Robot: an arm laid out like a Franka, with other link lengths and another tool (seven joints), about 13 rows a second.
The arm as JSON. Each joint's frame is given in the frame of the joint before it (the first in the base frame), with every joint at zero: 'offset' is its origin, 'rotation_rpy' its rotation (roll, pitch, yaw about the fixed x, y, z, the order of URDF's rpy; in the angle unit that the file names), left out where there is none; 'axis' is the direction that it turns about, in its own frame. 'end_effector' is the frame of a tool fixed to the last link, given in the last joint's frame.
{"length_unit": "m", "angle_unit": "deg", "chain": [
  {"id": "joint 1", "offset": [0.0, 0.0, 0.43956], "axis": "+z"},
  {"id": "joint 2", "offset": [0.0, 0.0, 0.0], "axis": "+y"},
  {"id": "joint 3", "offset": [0.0, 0.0, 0.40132], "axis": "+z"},
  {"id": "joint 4", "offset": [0.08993, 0.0, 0.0], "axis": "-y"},
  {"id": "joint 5", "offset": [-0.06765, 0.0, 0.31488], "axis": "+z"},
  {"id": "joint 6", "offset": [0.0, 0.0, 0.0], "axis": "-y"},
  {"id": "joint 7", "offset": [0.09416, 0.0, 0.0], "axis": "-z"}
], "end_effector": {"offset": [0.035, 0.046, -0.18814], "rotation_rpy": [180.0, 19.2, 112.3]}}
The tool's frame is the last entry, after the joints.
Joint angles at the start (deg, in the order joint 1, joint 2, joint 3, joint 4, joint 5, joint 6, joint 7):
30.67, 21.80, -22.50, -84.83, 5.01, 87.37, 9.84
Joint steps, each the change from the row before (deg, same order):
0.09, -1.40, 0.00, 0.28, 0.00, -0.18, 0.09
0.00, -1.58, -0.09, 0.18, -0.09, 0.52, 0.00
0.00, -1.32, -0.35, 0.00, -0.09, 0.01, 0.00
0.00, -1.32, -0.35, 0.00, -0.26, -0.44, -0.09
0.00, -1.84, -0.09, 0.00, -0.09, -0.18, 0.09
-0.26, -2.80, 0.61, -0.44, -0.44, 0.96, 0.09
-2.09, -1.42, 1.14, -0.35, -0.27, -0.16, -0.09
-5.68, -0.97, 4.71, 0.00, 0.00, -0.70, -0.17
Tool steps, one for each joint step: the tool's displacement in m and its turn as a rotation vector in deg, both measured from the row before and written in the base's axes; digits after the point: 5 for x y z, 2 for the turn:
-0.00216, -0.00017, 0.01639, 0.71, -1.31, 0.03
-0.00020, -0.00235, 0.01861, 0.80, -2.08, -0.02
-0.00196, -0.00522, 0.01404, 0.50, -1.21, -0.31
-0.00392, -0.00615, 0.01308, 0.29, -0.78, -0.22
-0.00516, -0.00415, 0.01851, 0.79, -1.43, -0.17
-0.00652, -0.00342, 0.02613, 1.16, -2.92, 0.27
-0.00326, -0.01431, 0.01051, 0.56, -0.66, -0.88
-0.00231, -0.01492, 0.00655, 1.07, 0.16, -0.86

